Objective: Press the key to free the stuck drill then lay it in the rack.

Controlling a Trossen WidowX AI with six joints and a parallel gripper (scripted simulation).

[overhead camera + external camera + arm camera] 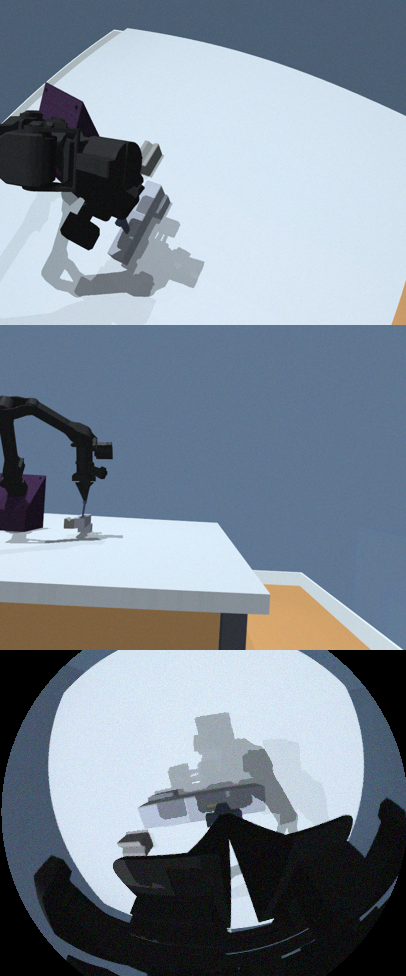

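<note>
The drill lies 10 mm behind my gripper tip, 50 mm to the left of it and 80 mm below it. The rest, counted from my gripper tip: grey rack 100 mm behind, 190 mm to the left, 110 mm below; blue key 30 mm below; long housing 10 mm behind, 30 mm to the left, 90 mm below.
</note>
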